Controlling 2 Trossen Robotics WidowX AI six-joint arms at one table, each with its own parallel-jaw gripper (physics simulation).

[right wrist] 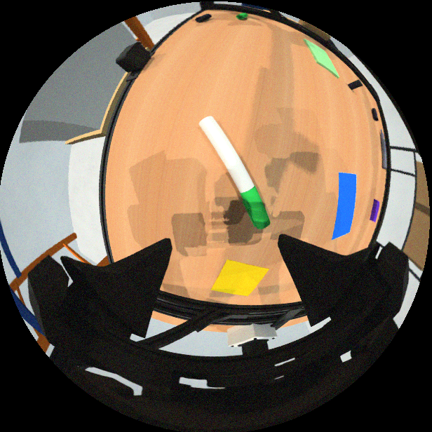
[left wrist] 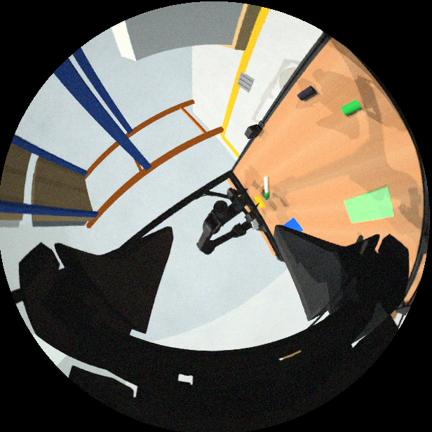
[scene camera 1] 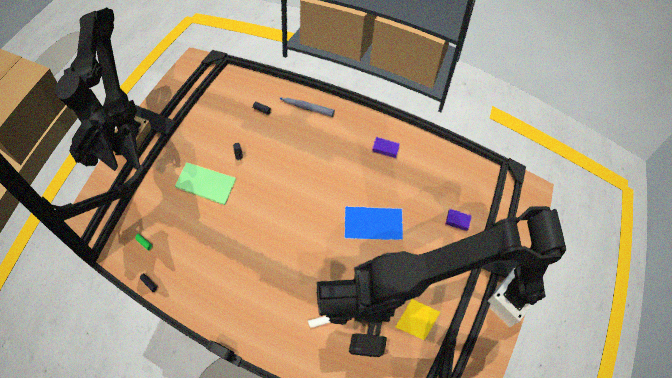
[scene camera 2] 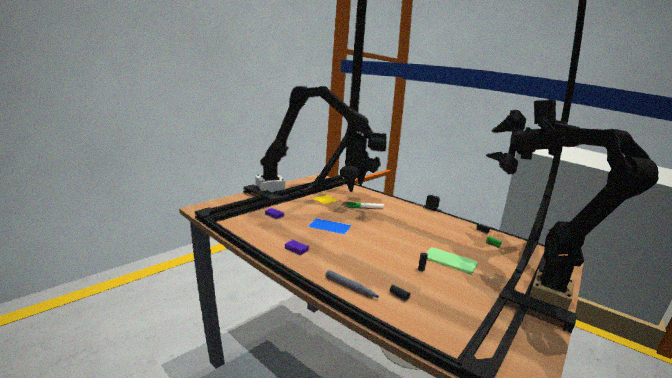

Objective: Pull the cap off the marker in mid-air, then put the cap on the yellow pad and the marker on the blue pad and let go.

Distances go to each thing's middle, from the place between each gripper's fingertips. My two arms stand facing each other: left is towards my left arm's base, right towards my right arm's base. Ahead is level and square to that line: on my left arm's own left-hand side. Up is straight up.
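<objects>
White marker (right wrist: 231, 160): my right gripper is 5 cm above it and 6 cm to the right of it. Counted from my right hand: light green pad (scene camera 1: 214, 186), 6 cm below, 15 cm ahead, 48 cm to the left; blue pad (scene camera 1: 360, 222), 6 cm below, 23 cm ahead, 8 cm to the left; yellow pad (scene camera 1: 418, 319), 6 cm below, 6 cm ahead, 10 cm to the right. By its middle, the yellow pad is nearer to my right gripper than to my left hand.
Counted from my left hand: light green pad, 33 cm below, 18 cm ahead; white marker, 32 cm below, 2 cm ahead, 42 cm to the right; blue pad, 33 cm below, 25 cm ahead, 40 cm to the right; yellow pad, 33 cm below, 8 cm ahead, 58 cm to the right. Going by their middles, the light green pad is the nearest to my left hand of the things named here.
</objects>
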